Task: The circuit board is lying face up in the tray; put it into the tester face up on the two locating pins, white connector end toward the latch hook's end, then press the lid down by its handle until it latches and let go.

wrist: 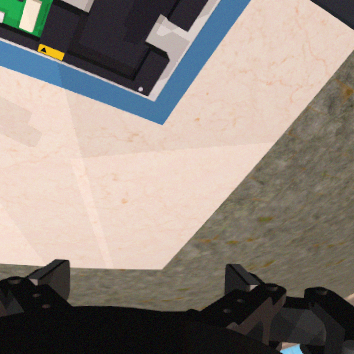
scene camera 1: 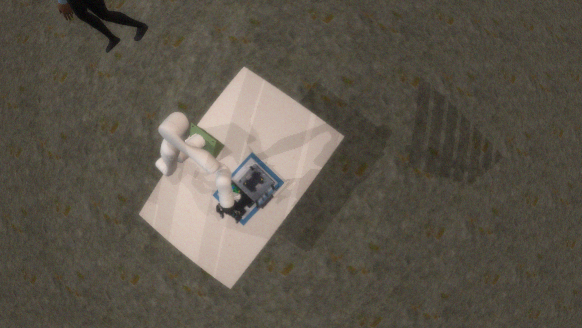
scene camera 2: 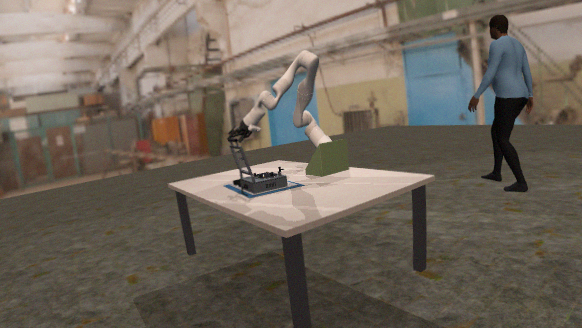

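Pixels of known places: gripper, between the fingertips: (wrist: 147,279) (scene camera 1: 230,220); arm's base, origin of its link: (scene camera 1: 200,140) (scene camera 2: 328,151).
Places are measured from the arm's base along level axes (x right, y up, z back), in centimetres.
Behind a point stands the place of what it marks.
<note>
The green circuit board (wrist: 14,15) @(z -36.1, x 21.0, y -9.8 cm) (scene camera 1: 235,188) @(z -36.1, x 12.0, y -9.7 cm) lies face up in the black tray (wrist: 105,38) @(z -44.6, x 20.5, y -10.0 cm), its white connector (wrist: 29,14) @(z -37.5, x 20.2, y -9.0 cm) showing at the top left of the wrist view. The grey tester (scene camera 1: 255,179) @(z -44.0, x -1.6, y -4.9 cm) (scene camera 2: 265,181) @(z -48.8, x -7.8, y -6.5 cm) stands beside the tray on the blue mat (wrist: 123,102) @(z -49.1, x 28.1, y -11.6 cm) (scene camera 1: 245,221) @(z -54.6, x 26.6, y -11.6 cm) (scene camera 2: 239,191) @(z -56.7, x 6.1, y -11.6 cm). Its lid (scene camera 2: 240,159) @(z -56.7, x 0.0, y 5.3 cm) stands raised upright. My gripper (wrist: 147,279) @(z -47.7, x 23.9, y 12.7 cm) (scene camera 1: 228,211) @(z -47.7, x 23.9, y 12.7 cm) (scene camera 2: 236,134) @(z -47.7, x 23.9, y 12.7 cm) is open and empty. It hangs high over the tray's end of the mat, close to the top of the raised lid.
The mat lies on a pale table (scene camera 1: 252,105) @(z -10.1, x -40.4, y -11.8 cm) (scene camera 2: 325,200) @(z -43.4, x -45.0, y -11.8 cm) (wrist: 140,182) @(z -56.6, x 42.3, y -11.8 cm), whose edge and the floor (wrist: 298,175) show below my fingers. The arm's green base block (scene camera 1: 208,142) @(z -6.7, x -2.7, y 2.6 cm) (scene camera 2: 328,157) @(z -6.3, x -6.6, y -2.0 cm) stands at the back. A person (scene camera 1: 101,16) (scene camera 2: 504,81) walks on the floor beyond the table.
</note>
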